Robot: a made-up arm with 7 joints.
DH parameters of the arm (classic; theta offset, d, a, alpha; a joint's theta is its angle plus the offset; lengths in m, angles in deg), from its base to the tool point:
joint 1: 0 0.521 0 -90
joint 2: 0 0 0 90
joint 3: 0 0.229 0.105 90
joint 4: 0 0 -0.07 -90
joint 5: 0 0.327 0 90
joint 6: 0 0 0.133 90
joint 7: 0 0 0 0
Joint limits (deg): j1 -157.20..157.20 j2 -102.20..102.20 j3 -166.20..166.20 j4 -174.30..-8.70 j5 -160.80..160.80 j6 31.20..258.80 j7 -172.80..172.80
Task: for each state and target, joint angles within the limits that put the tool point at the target. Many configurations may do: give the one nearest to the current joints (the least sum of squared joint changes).
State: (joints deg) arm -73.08 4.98 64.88 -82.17 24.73 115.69 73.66
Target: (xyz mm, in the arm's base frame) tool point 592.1 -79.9 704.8
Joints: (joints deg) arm -66.56 14.97 65.91 -100.52 25.42 110.80 73.66
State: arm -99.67 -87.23 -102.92 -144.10 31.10 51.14 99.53
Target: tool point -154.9 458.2 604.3
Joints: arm -154.83 -95.48 -86.21 -115.04 37.06 45.51 99.53
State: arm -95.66 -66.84 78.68 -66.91 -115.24 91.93 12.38
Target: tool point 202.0 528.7 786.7
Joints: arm -45.97 -81.60 62.69 -90.59 -119.29 106.41 12.38
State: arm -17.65 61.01 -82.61 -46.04 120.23 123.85 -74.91
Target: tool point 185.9 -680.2 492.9
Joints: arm -41.34 83.36 -71.85 -46.50 118.76 104.67 -74.91
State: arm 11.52 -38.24 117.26 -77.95 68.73 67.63 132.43
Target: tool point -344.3 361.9 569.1
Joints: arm 12.21 -12.16 108.90 -109.59 55.68 32.45 132.43
